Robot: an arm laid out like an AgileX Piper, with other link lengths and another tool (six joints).
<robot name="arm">
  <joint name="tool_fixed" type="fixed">
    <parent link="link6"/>
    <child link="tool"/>
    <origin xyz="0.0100 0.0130 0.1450" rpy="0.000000 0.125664 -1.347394"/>
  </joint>
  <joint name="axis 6" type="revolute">
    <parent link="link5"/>
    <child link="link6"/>
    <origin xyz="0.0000 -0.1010 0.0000" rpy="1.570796 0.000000 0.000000"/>
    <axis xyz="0 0 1"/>
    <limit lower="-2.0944" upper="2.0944"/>
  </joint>
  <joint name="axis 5" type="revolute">
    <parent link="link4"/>
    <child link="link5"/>
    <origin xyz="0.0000 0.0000 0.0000" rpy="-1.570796 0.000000 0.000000"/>
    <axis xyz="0 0 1"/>
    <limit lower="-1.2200" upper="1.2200"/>
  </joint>
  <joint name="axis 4" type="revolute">
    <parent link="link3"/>
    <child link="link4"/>
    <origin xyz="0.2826 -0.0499 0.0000" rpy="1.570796 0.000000 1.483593"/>
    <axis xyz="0 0 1"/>
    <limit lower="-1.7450" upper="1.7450"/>
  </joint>
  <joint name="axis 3" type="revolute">
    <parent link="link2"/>
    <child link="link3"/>
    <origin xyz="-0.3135 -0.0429 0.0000" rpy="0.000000 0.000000 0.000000"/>
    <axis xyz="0 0 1"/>
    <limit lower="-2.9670" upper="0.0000"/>
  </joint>
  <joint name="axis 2" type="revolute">
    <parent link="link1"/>
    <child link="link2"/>
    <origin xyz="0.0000 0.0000 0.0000" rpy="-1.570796 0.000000 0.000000"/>
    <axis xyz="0 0 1"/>
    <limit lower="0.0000" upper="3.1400"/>
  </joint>
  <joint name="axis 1" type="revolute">
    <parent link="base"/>
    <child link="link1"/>
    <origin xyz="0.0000 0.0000 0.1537" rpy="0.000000 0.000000 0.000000"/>
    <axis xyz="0 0 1"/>
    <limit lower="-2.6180" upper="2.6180"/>
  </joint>
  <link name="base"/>
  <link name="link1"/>
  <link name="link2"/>
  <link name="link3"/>
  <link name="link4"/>
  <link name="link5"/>
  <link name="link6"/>
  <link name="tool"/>
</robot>
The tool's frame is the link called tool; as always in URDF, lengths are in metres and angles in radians.
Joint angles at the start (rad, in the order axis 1, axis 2, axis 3, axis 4, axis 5, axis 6):
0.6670, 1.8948, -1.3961, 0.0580, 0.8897, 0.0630
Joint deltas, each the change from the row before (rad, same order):
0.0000, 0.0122, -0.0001, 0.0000, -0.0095, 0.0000
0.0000, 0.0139, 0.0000, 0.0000, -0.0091, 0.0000
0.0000, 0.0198, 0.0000, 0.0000, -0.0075, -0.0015
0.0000, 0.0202, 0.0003, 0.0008, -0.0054, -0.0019
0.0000, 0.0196, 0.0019, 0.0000, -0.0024, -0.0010
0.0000, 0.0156, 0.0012, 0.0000, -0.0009, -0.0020
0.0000, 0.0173, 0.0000, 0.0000, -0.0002, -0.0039
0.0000, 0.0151, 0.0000, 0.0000, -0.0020, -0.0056
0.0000, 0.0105, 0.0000, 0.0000, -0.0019, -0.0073
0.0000, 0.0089, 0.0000, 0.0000, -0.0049, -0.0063
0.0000, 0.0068, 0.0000, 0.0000, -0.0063, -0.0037
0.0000, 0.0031, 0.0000, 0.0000, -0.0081, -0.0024
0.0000, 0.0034, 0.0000, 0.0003, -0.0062, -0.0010
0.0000, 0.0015, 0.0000, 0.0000, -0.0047, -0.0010
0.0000, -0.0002, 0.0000, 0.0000, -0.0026, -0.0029
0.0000, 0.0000, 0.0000, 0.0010, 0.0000, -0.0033
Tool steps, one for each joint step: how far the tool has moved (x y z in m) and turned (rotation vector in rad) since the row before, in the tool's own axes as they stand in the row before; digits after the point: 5 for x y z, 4 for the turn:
-0.00046, -0.00036, 0.00542, -0.0024, 0.0012, 0.0002
-0.00037, 0.00011, 0.00621, -0.0045, 0.0018, 0.0001
-0.00009, 0.00156, 0.00886, -0.0114, 0.0042, -0.0021
-0.00003, 0.00235, 0.00908, -0.0142, 0.0044, -0.0023
0.00050, 0.00358, 0.00920, -0.0179, 0.0061, -0.0023
0.00044, 0.00297, 0.00725, -0.0148, 0.0050, -0.0031
0.00042, 0.00299, 0.00772, -0.0157, 0.0053, -0.0051
0.00025, 0.00220, 0.00675, -0.0117, 0.0041, -0.0065
0.00018, 0.00145, 0.00470, -0.0072, 0.0027, -0.0078
-0.00007, 0.00046, 0.00400, -0.0030, 0.0014, -0.0063
-0.00023, -0.00026, 0.00306, 0.0000, 0.0004, -0.0034
-0.00042, -0.00135, 0.00140, 0.0051, -0.0011, -0.0016
-0.00036, -0.00083, 0.00153, 0.0028, -0.0008, -0.0003
-0.00025, -0.00083, 0.00068, 0.0032, -0.0007, -0.0005
-0.00013, -0.00063, -0.00008, 0.0031, -0.0007, -0.0025
-0.00014, 0.00007, -0.00003, 0.0002, -0.0007, -0.0026

